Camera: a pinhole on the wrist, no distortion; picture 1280 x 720 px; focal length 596.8 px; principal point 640.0 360.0 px. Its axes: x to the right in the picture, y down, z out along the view. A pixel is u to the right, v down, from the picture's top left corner.
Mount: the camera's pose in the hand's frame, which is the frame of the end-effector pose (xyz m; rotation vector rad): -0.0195 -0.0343 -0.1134 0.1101 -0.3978 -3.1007
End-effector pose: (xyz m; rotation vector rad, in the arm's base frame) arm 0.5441 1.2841 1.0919 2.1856 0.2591 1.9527
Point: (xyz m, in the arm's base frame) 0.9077 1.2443 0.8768
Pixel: 786.0 492.6
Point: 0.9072 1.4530 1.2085
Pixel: 275.3 675.8
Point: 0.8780 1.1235 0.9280
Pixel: 767.6 332.1
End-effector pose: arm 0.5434 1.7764 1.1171 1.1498 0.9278 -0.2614
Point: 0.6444 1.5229 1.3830
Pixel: 840.6 283.8
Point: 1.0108 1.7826 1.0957
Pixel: 82.9 24.1
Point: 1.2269 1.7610 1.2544
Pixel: outside the picture
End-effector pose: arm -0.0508 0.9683 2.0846 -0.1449 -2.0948 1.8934
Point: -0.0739 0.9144 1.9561
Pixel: 580.9 63.6
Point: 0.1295 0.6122 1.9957
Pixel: 971.7 427.5
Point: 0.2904 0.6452 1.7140
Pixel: 1202.6 68.6
